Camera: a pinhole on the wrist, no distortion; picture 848 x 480 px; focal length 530.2 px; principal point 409.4 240.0 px. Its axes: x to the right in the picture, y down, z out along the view. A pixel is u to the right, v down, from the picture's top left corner.
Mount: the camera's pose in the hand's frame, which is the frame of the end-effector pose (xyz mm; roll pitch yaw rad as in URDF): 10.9 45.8 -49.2 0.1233 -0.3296 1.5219
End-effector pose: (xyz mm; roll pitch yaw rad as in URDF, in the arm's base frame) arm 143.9 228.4 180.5 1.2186 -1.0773 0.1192
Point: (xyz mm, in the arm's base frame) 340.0 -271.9 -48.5
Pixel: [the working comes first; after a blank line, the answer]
In the camera's frame: -273.0 197.1 558.4

150.1 427.1
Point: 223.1 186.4 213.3
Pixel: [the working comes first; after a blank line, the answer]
In the camera's frame: -75.3 -44.1 116.8

67.6 39.6
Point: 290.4 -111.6 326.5
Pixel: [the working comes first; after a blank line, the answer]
In the camera's frame: -50.8 -124.4 431.6

347.0 87.2
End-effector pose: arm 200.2 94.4 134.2 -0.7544 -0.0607 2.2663
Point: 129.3 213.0 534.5
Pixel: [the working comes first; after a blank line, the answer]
In the camera's frame: -201.0 -114.3 423.8

157.9 97.0
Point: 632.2 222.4 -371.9
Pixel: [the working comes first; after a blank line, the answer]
In the camera's frame: -210.7 149.1 -578.8

behind the camera
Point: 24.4 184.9 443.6
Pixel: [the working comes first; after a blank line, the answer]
In the camera's frame: -71.0 -152.9 383.1

311.1 28.3
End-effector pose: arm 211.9 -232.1 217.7 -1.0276 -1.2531 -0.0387
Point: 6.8 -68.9 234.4
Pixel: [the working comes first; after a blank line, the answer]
In the camera's frame: -43.5 92.9 310.7

335.1 398.6
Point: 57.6 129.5 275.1
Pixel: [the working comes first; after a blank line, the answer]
In the camera's frame: 130.2 60.5 421.8

573.1 316.1
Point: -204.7 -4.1 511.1
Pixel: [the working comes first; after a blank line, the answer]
In the camera's frame: -177.0 -80.6 589.2

250.1 167.4
